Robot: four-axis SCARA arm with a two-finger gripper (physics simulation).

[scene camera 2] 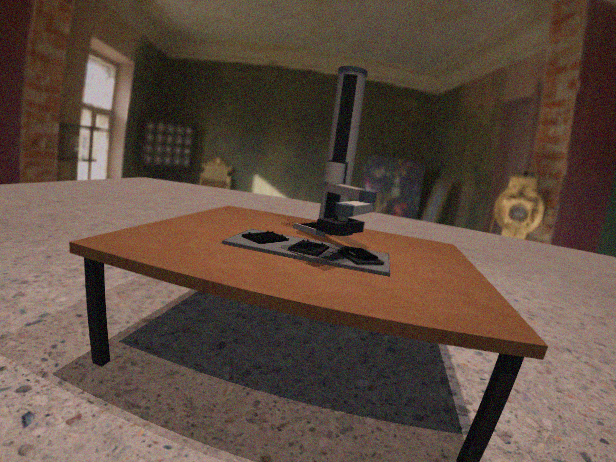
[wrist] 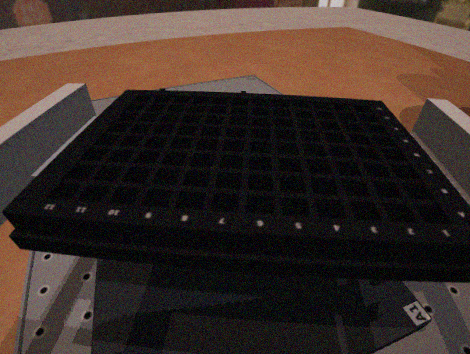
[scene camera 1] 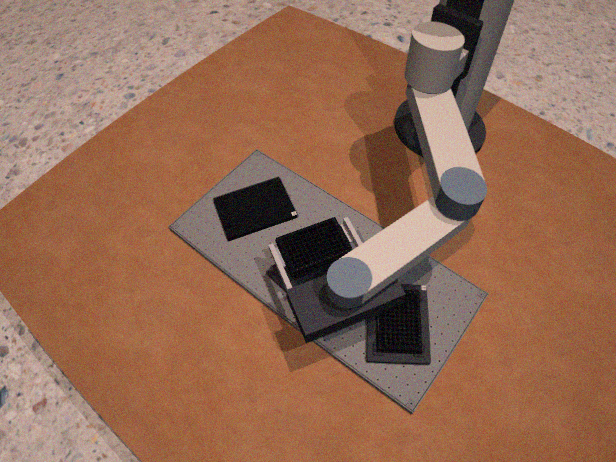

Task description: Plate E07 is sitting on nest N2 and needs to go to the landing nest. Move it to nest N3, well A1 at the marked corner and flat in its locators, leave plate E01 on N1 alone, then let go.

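Plate E07 [scene camera 1: 313, 245] [wrist: 240, 160] is black, with well A1 at its near right corner in the wrist view. My gripper [scene camera 1: 309, 233] [wrist: 250, 109] is shut on its two short sides and holds it level, raised above nest N2. Nest N2 [wrist: 215, 310] [scene camera 2: 308, 247] is dark, with an A1 label below the held plate. Nest N3 [scene camera 1: 255, 207] [scene camera 2: 265, 237] carries no plate; its white corner mark faces N2. In the wrist view it is mostly hidden behind E07. Plate E01 [scene camera 1: 398, 325] sits on nest N1 [scene camera 1: 372, 358], partly under the gripper body in scene camera 1.
The nests stand on a grey perforated board [scene camera 1: 205, 227] [scene camera 2: 380, 269] on the brown table [scene camera 1: 150, 300] [scene camera 2: 425, 295]. The arm's pale forearm [scene camera 1: 405, 240] passes over the board between N2 and N1. The column [scene camera 2: 345, 125] stands behind the board.
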